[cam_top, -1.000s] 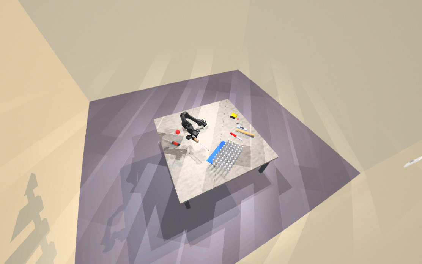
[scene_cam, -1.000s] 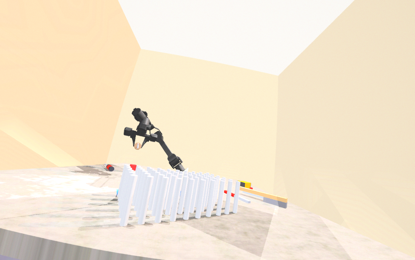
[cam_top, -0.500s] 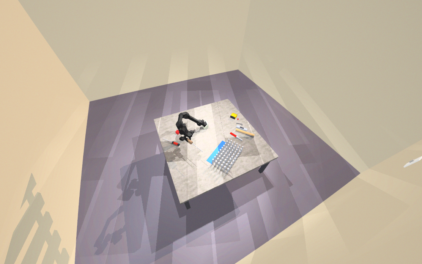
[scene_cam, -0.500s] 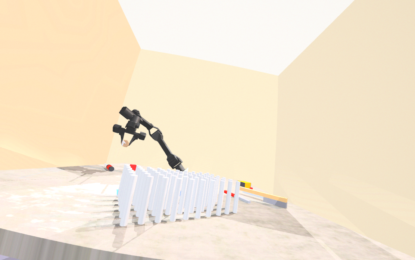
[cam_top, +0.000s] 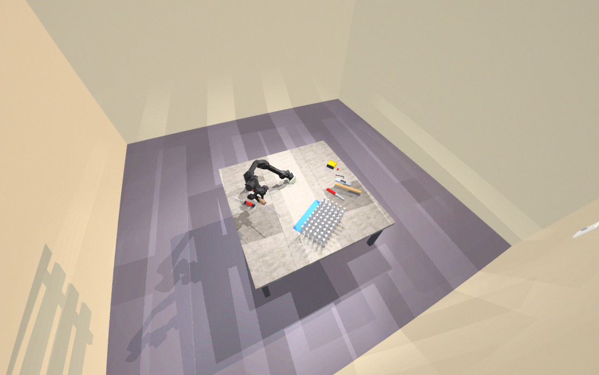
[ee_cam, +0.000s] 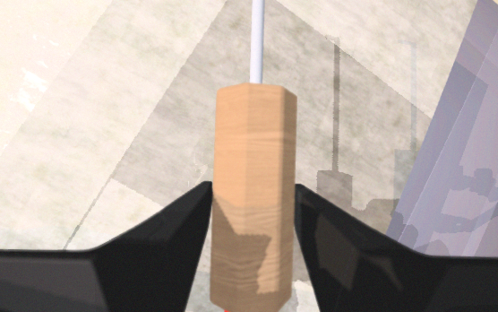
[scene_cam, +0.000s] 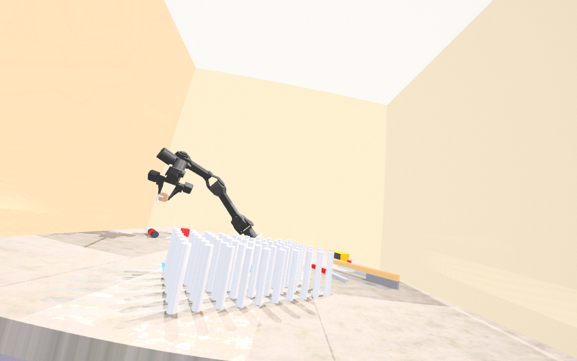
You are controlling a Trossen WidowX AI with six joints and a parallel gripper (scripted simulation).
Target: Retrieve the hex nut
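The tool with pale metal rod lies 90 mm ahead of my gripper tip and 50 mm to the left of it. Round my gripper tip: red-handled tool: 720 mm to the left, 180 mm below, 10 mm ahead; then blue taped strip: 380 mm to the left, 180 mm below, 150 mm ahead; then red block: 310 mm behind, 160 mm below, 40 mm to the right.
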